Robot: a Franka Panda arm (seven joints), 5 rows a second.
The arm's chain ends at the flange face. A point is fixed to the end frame.
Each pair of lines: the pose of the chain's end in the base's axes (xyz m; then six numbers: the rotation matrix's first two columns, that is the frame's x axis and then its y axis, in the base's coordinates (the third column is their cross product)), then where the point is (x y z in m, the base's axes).
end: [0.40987, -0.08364, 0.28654, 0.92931, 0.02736, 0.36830, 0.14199, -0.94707, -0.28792]
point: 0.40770 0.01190 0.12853
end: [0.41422, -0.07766, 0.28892, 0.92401, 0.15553, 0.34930, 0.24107, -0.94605, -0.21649]
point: 0.40038 0.00442 0.12408
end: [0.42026, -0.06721, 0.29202, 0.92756, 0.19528, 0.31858, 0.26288, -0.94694, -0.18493]
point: 0.39994 0.00771 0.12447
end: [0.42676, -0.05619, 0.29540, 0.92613, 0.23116, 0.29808, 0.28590, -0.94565, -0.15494]
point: 0.40217 0.01210 0.12560
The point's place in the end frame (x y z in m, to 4 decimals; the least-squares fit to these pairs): -0.0576 -0.0453 0.1695
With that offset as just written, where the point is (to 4 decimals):
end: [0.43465, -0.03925, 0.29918, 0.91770, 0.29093, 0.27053, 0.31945, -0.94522, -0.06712]
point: 0.4074 0.0119 0.1239
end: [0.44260, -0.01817, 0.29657, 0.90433, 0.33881, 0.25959, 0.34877, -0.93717, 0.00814]
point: 0.4164 0.0189 0.1176
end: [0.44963, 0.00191, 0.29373, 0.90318, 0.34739, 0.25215, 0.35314, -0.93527, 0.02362]
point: 0.4230 0.0357 0.1142
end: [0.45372, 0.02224, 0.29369, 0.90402, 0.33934, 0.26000, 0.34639, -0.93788, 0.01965]
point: 0.4284 0.0574 0.1142
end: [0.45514, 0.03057, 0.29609, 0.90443, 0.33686, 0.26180, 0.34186, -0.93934, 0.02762]
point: 0.4308 0.0647 0.1162
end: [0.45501, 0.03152, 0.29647, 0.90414, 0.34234, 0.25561, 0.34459, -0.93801, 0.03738]
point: 0.4301 0.0635 0.1163
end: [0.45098, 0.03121, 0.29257, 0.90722, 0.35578, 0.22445, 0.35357, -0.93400, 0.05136]
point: 0.4213 0.0586 0.1124
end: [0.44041, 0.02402, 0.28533, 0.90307, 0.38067, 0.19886, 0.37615, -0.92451, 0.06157]
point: 0.4065 0.0472 0.1053
